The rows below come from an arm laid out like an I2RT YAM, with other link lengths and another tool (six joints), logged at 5 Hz.
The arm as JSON. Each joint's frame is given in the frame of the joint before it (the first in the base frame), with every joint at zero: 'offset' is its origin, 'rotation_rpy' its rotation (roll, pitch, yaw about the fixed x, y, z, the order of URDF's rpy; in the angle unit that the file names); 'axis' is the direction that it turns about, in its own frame. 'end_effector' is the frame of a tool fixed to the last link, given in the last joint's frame.
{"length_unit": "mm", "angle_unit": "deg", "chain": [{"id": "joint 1", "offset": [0.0, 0.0, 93.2], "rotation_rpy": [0.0, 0.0, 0.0], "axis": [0.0, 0.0, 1.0]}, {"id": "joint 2", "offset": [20.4, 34.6, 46.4], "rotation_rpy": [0.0, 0.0, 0.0], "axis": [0.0, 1.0, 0.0]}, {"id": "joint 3", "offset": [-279.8, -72.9, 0.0], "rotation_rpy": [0.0, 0.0, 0.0], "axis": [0.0, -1.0, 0.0]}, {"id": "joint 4", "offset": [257.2, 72.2, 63.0], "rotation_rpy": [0.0, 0.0, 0.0], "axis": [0.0, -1.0, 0.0]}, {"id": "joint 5", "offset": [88.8, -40.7, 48.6], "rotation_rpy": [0.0, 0.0, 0.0], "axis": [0.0, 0.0, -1.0]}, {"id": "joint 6", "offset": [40.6, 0.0, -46.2], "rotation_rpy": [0.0, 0.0, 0.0], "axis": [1.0, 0.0, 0.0]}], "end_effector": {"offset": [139.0, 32.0, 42.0], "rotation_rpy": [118.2, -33.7, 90.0]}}
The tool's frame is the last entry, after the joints.
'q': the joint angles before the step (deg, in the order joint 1, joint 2, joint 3, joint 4, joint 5, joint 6). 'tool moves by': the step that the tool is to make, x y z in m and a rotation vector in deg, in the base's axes. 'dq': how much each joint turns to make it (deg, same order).
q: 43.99, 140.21, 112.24, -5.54, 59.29, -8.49
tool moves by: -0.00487, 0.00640, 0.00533, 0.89, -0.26, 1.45
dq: 0.46, -1.14, -1.37, 1.29, -1.08, -0.30
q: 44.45, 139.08, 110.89, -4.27, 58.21, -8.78
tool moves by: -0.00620, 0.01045, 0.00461, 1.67, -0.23, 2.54
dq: 0.55, -1.30, -1.97, 2.27, -2.23, -0.32
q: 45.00, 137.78, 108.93, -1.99, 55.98, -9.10
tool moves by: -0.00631, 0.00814, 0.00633, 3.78, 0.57, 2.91
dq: 0.14, -2.02, -2.12, 0.67, -3.95, 2.10
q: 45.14, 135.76, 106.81, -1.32, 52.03, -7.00
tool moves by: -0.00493, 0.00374, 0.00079, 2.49, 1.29, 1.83
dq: -0.02, -1.35, -1.24, -0.90, -2.96, 2.13
